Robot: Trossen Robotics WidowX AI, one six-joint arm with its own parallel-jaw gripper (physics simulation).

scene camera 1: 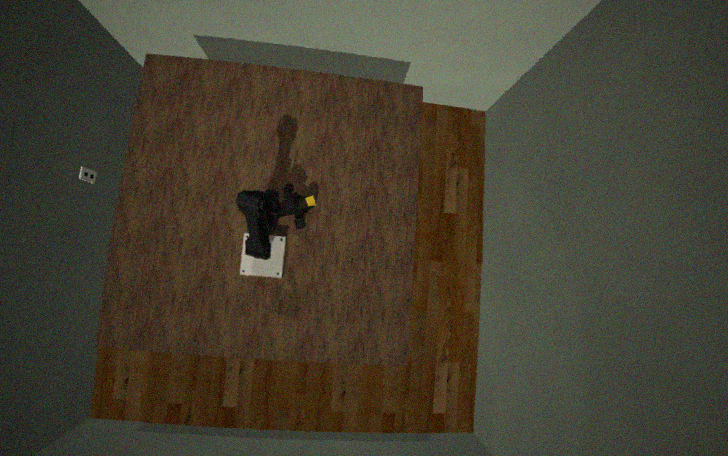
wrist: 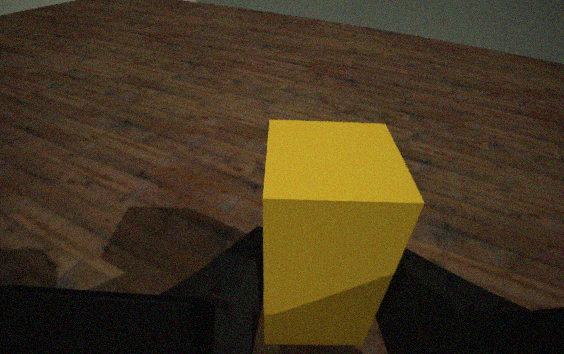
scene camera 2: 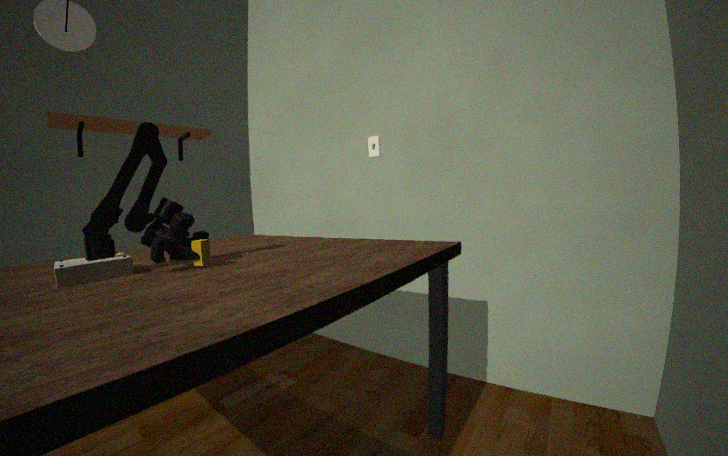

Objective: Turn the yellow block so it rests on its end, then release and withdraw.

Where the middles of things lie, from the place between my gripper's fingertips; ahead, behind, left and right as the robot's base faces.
Labels:
I see the yellow block (wrist: 339, 204) 10 mm to the left of my hand and 10 mm above it.

